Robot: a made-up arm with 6 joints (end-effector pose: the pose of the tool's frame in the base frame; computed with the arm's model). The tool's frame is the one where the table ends.
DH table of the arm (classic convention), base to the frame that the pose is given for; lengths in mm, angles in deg. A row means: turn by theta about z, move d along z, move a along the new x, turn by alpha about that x. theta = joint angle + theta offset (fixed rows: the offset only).
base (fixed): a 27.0  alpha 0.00  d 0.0  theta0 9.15
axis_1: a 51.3  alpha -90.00  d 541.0  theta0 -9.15
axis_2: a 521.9  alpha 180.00  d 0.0  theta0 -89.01
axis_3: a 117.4  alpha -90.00  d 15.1  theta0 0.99
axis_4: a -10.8  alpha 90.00  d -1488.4  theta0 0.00
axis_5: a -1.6  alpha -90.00  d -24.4  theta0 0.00
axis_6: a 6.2  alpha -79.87  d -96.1  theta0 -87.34
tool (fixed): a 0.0  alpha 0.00  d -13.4  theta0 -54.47
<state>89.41 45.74 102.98 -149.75 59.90 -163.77</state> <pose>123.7 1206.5 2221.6 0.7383 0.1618 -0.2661 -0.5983</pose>
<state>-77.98 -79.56 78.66 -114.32 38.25 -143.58</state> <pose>-459.3 1904.2 1104.1 0.8261 -0.1854 0.5258 0.0822</pose>
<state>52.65 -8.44 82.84 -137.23 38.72 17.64</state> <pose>-20.4 -145.8 2628.6 0.3809 0.2957 0.8760 0.0035</pose>
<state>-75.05 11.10 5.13 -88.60 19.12 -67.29</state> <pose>456.2 -1695.8 1036.9 0.2337 -0.8740 -0.3979 0.1522</pose>
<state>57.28 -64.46 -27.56 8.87 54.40 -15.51</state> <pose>406.6 623.8 1848.6 0.5233 0.7506 0.1545 -0.3727</pose>
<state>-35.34 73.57 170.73 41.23 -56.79 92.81</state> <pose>249.8 -234.2 2209.9 0.4049 0.4218 0.6108 0.5339</pose>
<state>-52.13 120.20 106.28 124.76 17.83 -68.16</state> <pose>1267.4 -1637.6 -27.9 0.1262 -0.3390 -0.2922 -0.8853</pose>
